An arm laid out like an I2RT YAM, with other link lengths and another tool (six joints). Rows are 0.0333 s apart.
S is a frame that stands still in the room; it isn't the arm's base.
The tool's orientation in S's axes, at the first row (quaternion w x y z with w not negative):
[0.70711, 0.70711, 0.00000, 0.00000]
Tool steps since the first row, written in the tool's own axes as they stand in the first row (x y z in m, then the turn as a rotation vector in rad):
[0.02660, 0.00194, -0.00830, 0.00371, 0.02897, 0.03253]
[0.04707, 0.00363, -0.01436, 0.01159, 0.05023, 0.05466]
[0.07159, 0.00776, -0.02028, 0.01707, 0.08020, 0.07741]
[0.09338, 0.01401, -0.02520, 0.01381, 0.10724, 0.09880]
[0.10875, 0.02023, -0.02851, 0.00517, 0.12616, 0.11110]
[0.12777, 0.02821, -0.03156, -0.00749, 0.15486, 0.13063]
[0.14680, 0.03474, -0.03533, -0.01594, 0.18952, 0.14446]
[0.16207, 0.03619, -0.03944, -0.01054, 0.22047, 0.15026]
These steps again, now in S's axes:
[0.02660, 0.00830, 0.00194, 0.00371, -0.03253, 0.02897]
[0.04707, 0.01436, 0.00363, 0.01159, -0.05466, 0.05023]
[0.07159, 0.02028, 0.00776, 0.01707, -0.07741, 0.08020]
[0.09338, 0.02520, 0.01401, 0.01381, -0.09880, 0.10724]
[0.10875, 0.02851, 0.02023, 0.00517, -0.11110, 0.12616]
[0.12777, 0.03156, 0.02821, -0.00749, -0.13063, 0.15486]
[0.14680, 0.03533, 0.03474, -0.01594, -0.14446, 0.18952]
[0.16207, 0.03944, 0.03619, -0.01054, -0.15026, 0.22047]

